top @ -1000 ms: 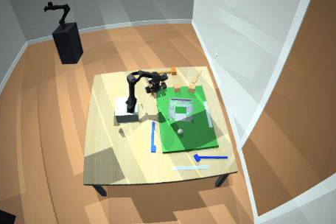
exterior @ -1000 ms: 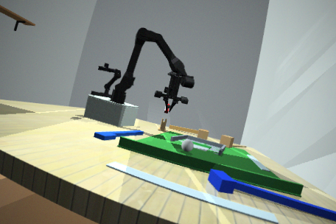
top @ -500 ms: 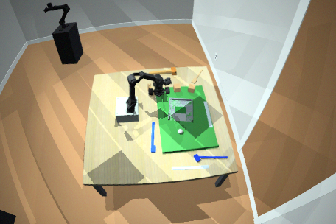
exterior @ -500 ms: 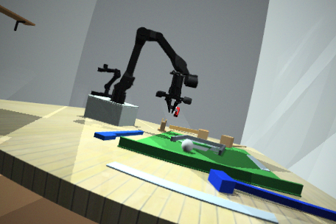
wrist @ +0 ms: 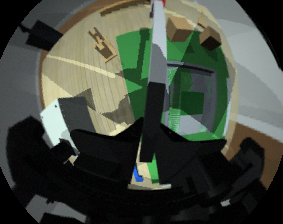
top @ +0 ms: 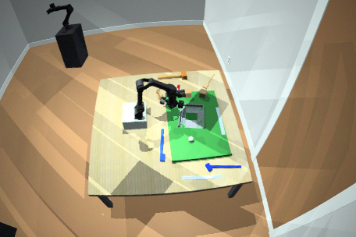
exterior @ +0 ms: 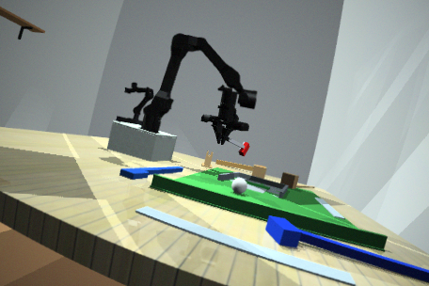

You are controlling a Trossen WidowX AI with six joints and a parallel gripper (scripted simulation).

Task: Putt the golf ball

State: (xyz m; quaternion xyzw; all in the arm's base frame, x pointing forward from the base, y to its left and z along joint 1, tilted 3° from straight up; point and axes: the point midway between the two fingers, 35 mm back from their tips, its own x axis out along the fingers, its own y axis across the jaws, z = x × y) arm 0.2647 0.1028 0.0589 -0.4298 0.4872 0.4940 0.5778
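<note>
The red putter is 12 cm to the left of my gripper tip, 2 cm above it and 1 cm ahead of it. From my gripper tip the other things lie so: white golf ball: 23 cm to the right, 17 cm ahead, 10 cm below; then green mat: 21 cm ahead, 12 cm below, 4 cm to the right.
</note>
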